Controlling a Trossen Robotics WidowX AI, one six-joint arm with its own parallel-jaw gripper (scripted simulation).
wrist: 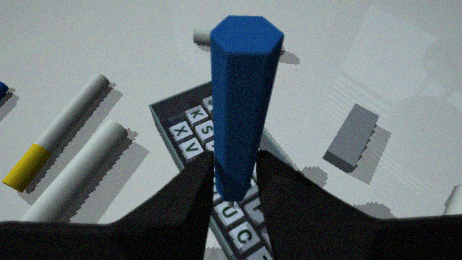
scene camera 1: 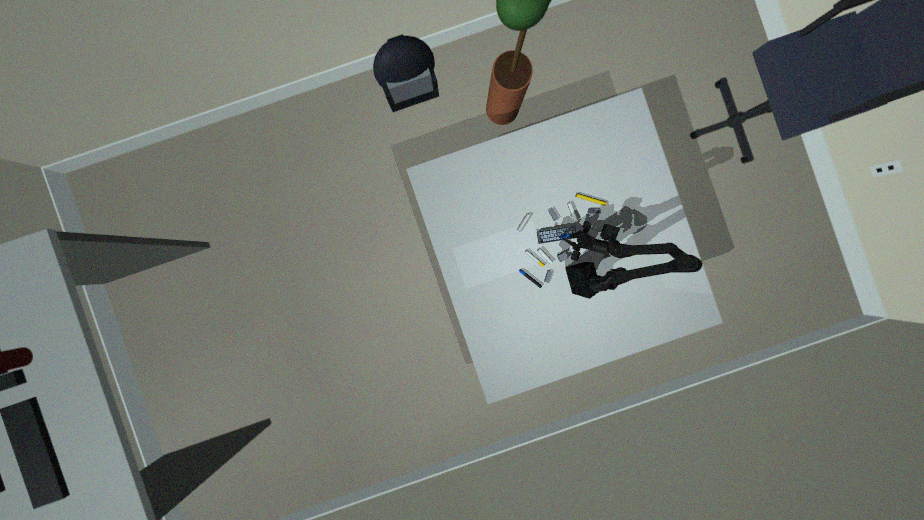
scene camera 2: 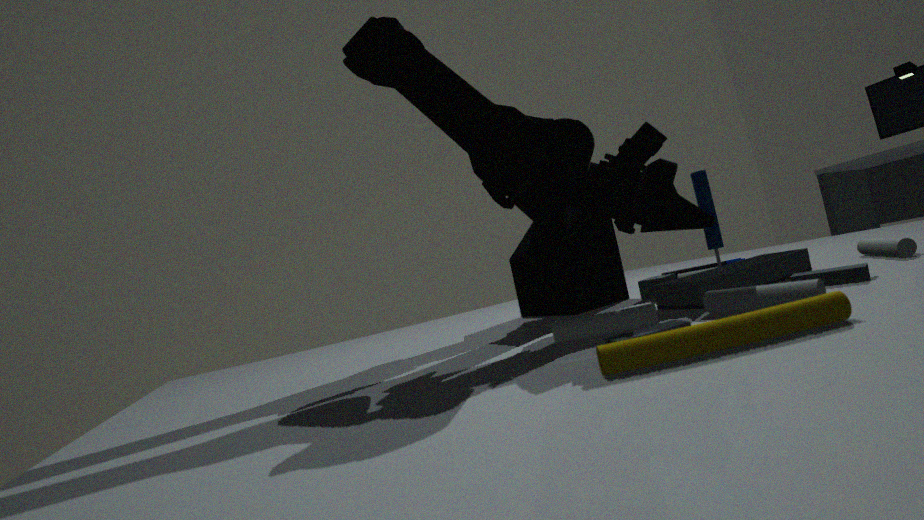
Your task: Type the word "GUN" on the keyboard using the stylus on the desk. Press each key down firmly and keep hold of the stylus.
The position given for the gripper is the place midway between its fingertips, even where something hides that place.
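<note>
There's a blue stylus (scene camera 2: 703,196), and the wrist view shows the stylus (wrist: 244,50) as well. A grey block (scene camera 2: 858,272) is there too, and you'd also find the block (wrist: 345,150) in the wrist view, plus a yellow-tipped pen (wrist: 28,166) and a white cylinder (wrist: 63,191). As for the gripper (scene camera 2: 710,223), the wrist view has the gripper (wrist: 235,159) in it as well.
</note>
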